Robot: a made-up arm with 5 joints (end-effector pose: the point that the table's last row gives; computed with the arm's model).
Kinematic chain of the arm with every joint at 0, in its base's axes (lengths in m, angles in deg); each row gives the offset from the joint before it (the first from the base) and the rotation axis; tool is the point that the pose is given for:
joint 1: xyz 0 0 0.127 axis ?
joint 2: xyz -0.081 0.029 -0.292 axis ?
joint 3: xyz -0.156 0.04 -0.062 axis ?
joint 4: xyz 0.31 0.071 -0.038 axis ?
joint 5: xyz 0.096 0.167 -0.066 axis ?
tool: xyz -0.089 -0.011 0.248
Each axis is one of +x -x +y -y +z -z.
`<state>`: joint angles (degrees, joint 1 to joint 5).
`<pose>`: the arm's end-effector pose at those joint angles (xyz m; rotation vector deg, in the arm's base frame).
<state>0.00 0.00 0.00 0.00 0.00</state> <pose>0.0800 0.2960 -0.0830 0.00 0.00 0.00</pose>
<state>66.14 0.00 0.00 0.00 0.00</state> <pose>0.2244 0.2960 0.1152 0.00 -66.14 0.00</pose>
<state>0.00 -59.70 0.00 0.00 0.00</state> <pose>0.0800 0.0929 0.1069 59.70 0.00 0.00</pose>
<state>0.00 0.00 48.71 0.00 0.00</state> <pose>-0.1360 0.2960 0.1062 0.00 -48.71 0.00</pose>
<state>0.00 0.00 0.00 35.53 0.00</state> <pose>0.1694 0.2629 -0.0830 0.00 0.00 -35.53</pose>
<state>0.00 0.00 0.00 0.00 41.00</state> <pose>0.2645 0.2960 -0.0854 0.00 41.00 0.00</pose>
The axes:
joint 1: -y
joint 2: -x
joint 3: -y
joint 4: -z
joint 5: +y

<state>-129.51 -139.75 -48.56 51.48 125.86</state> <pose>0.0964 0.5090 -0.0303 -92.44 -6.60 -24.39</pose>
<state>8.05 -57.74 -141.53 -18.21 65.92</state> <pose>-0.5659 0.5998 -0.1955 10.96 -127.62 -91.33</pose>
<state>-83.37 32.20 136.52 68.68 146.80</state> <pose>0.1541 0.2059 0.6154 47.77 100.34 31.44</pose>
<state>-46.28 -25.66 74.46 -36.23 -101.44</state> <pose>-0.1547 0.1810 -0.0556 15.17 -131.05 6.70</pose>
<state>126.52 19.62 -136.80 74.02 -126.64</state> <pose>0.8552 0.1750 -0.2149 -85.61 -81.00 -48.96</pose>
